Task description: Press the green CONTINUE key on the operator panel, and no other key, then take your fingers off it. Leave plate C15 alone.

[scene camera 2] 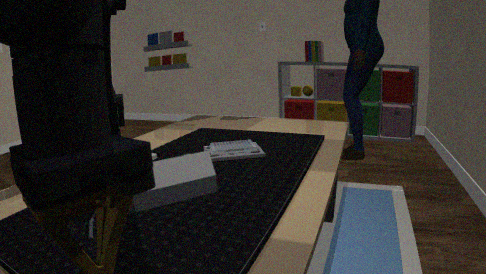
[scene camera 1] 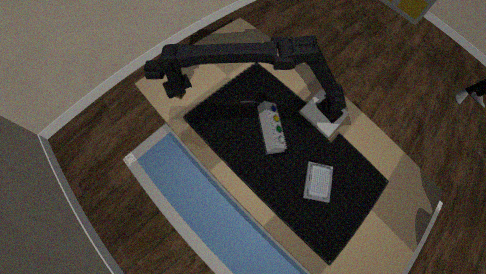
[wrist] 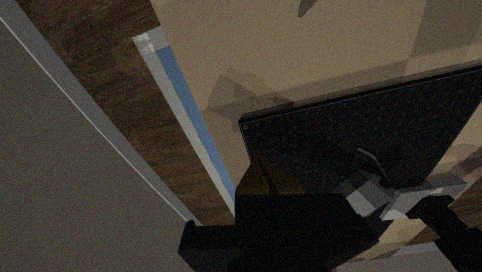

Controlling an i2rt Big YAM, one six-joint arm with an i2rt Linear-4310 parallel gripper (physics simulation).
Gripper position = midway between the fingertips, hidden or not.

My gripper (wrist: 255, 154) is shut and holds nothing. Further things: a white button box (scene camera 1: 270, 136).
